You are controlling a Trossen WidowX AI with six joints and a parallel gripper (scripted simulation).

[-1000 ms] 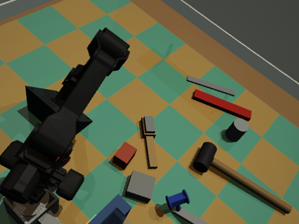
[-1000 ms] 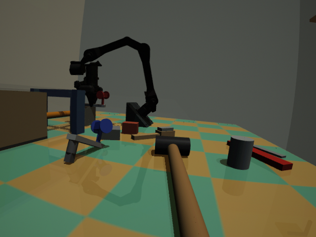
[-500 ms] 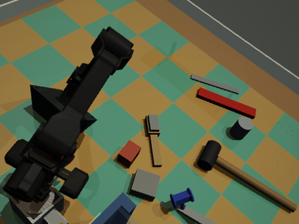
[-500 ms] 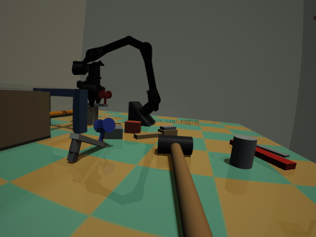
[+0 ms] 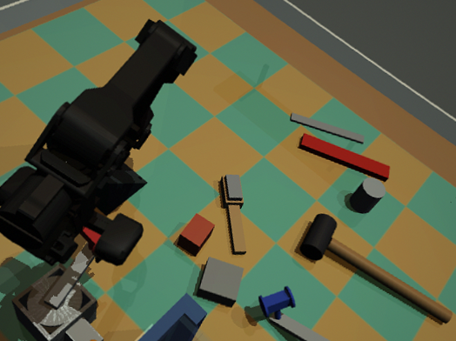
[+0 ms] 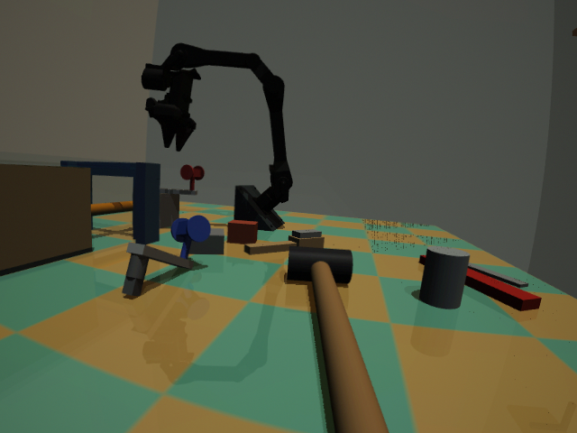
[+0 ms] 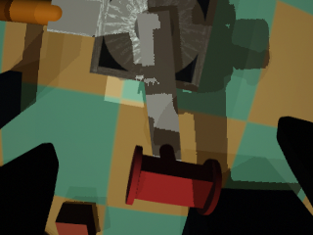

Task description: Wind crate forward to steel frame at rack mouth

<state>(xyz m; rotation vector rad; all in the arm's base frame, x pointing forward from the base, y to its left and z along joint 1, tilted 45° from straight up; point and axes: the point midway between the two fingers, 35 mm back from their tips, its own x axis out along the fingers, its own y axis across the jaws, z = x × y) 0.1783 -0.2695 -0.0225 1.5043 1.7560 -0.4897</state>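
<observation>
My gripper tip is 70 mm above the red cylindrical grip, 50 mm to the right of it and 20 mm past it. From my gripper tip the other things lie so: grey block 210 mm to the left, 190 mm below, 170 mm ahead; red-knobbed winch handle 100 mm below, 20 mm to the left, 10 mm behind; boxy winch 180 mm below, 50 mm to the right.
</observation>
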